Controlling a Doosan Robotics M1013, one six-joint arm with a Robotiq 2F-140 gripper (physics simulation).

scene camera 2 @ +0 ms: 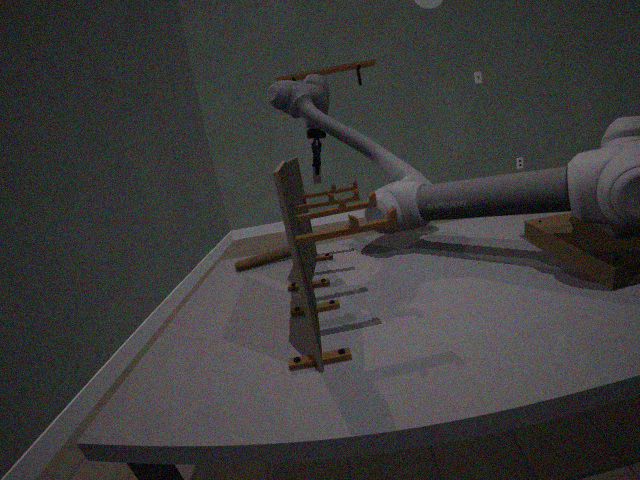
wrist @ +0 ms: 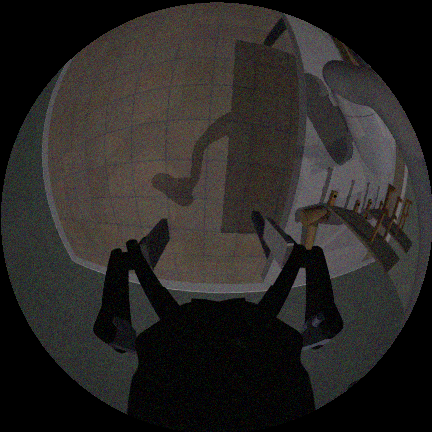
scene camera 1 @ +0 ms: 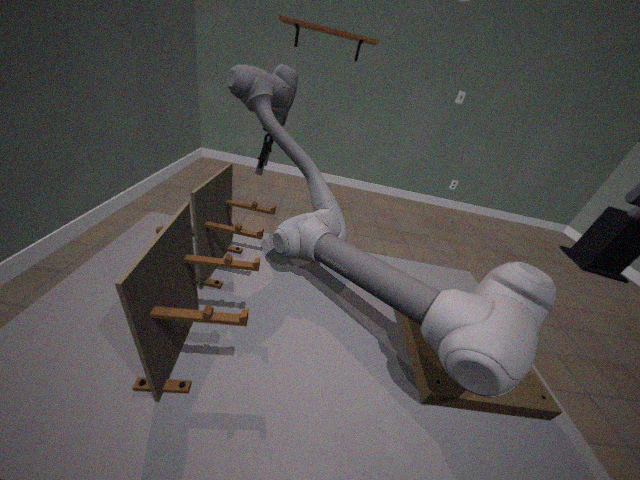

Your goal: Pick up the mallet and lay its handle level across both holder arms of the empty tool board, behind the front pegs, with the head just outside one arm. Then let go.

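Note:
The mallet lies on the table behind the boards; the wrist view shows its wooden head and part of its handle, the rest hidden by a finger. Its handle sticks out left of the boards in scene camera 2, the head hidden. A small end of the mallet shows in scene camera 1. The near board and far board each have two pegged holder arms, with no tool on them. My gripper is open and empty, high up, left of the mallet in the wrist view.
The white table carries the boards and the wooden arm base. A wall shelf hangs behind the arm. In the wrist view, tiled floor lies beyond the table edge, below the fingers.

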